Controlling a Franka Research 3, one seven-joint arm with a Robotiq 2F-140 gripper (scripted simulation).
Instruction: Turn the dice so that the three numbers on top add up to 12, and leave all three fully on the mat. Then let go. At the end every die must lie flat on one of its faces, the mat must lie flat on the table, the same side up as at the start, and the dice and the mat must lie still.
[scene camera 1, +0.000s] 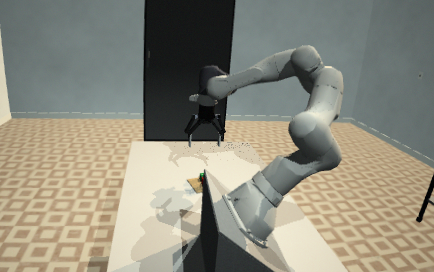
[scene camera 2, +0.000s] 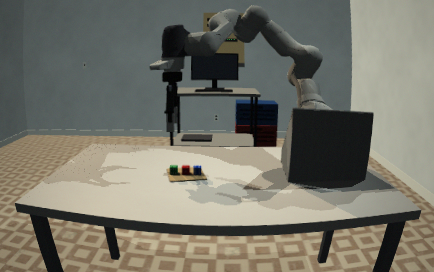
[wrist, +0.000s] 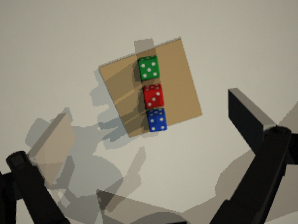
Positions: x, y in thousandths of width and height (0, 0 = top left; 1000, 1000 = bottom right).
My gripper (wrist: 498, 511): 20 cm from the lens. A tan mat (wrist: 411, 350) is 38 cm from the lens.
